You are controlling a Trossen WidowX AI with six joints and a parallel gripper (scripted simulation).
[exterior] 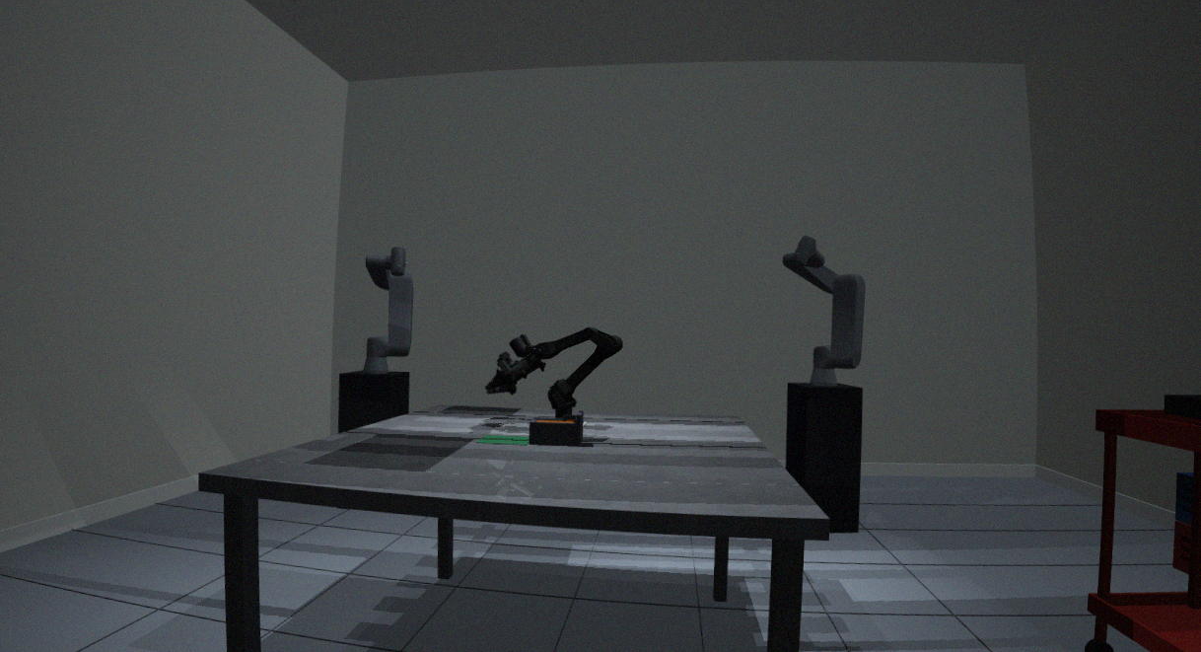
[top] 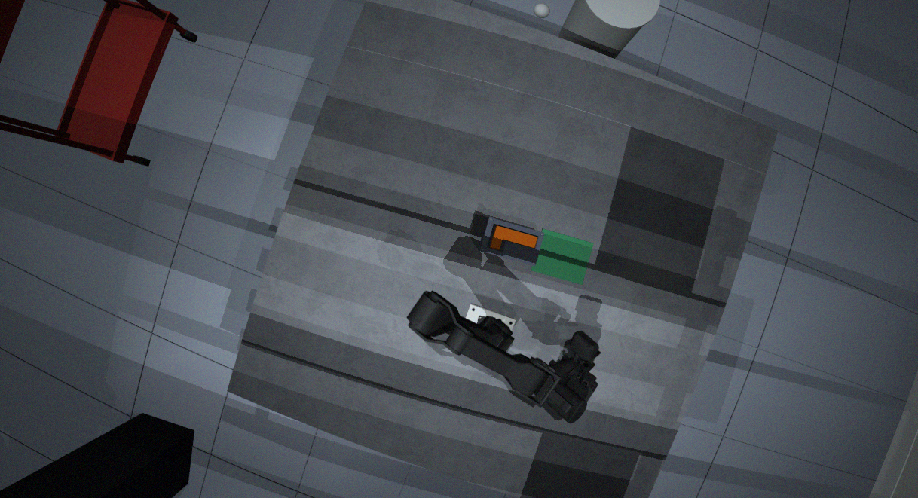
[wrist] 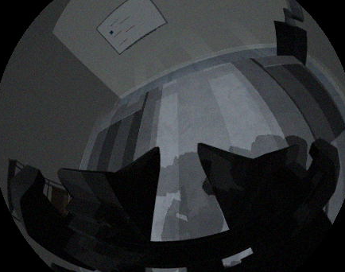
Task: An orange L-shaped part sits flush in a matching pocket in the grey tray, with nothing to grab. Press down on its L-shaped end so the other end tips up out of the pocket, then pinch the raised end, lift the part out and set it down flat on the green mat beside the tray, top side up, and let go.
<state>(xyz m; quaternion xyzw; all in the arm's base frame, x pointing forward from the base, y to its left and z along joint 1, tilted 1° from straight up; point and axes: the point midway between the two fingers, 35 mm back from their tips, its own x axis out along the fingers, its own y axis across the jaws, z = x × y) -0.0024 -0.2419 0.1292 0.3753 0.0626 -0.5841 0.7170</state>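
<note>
My gripper tip is now 270 mm to the right of the orange L-shaped part, 240 mm short of it and 70 mm above it. From my gripper tip the other things lie so: mat (230 mm ahead, 140 mm below, 110 mm to the left).
</note>
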